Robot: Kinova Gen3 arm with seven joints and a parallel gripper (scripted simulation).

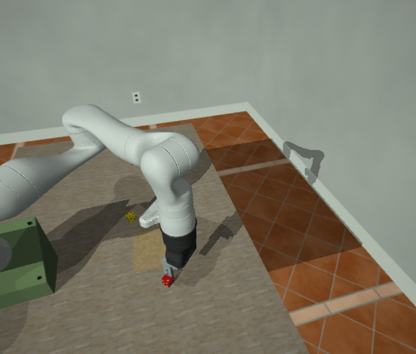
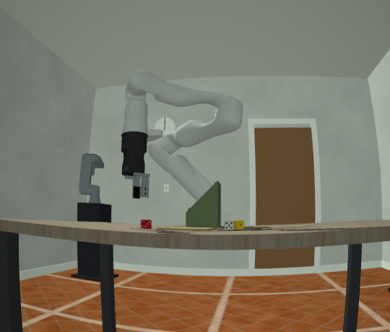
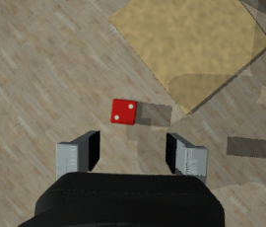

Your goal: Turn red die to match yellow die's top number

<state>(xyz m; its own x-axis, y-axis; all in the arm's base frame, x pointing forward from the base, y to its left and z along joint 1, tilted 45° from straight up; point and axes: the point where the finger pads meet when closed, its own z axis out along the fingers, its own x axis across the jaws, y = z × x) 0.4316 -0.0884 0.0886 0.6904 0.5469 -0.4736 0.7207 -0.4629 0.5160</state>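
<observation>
My gripper is now 9 cm above the red die, 2 cm past it and 1 cm to the right of it. Also, from my hand: tan mat: 13 cm to the left, 10 cm below, 4 cm behind; then white die: 25 cm to the left, 9 cm below, 4 cm behind; then yellow die: 27 cm to the left, 11 cm behind, 9 cm below.
</observation>
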